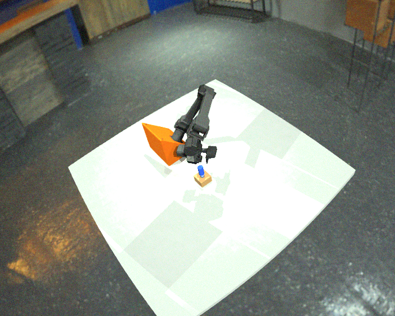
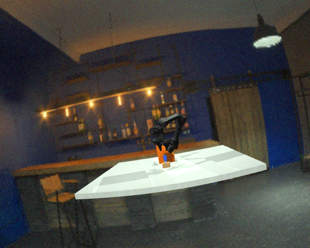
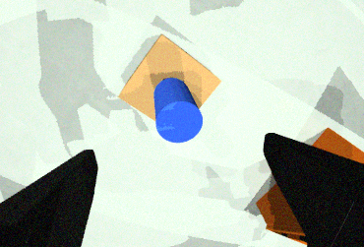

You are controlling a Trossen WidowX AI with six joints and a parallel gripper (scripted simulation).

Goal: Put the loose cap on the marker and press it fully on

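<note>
The blue cap lies 60 mm below my gripper tip.
</note>
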